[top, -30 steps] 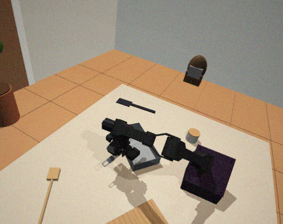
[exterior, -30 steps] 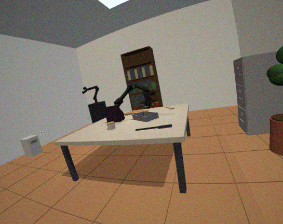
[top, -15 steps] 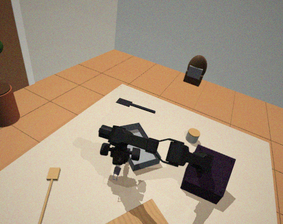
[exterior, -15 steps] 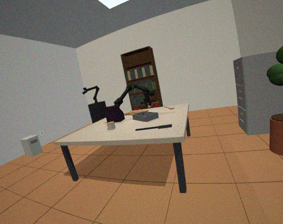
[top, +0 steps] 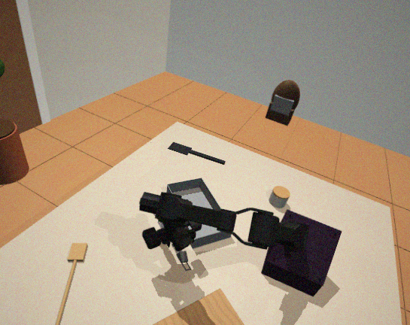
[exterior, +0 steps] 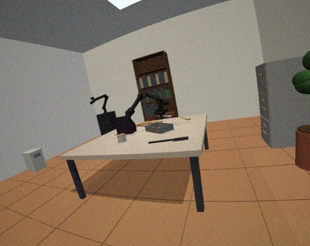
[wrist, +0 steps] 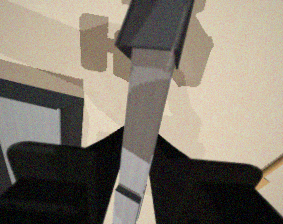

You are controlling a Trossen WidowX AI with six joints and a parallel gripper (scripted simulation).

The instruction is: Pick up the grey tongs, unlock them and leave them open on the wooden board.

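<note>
The wooden board is 30 cm behind my gripper tip, 21 cm to the left of it and 7 cm below it. The rest, counted from my gripper tip: black spatula (62 cm to the right, 25 cm ahead, 7 cm below); grey roasting tin (24 cm to the right, 5 cm below, 2 cm ahead); small cork-lidded jar (53 cm to the right, 26 cm behind, 4 cm below).
</note>
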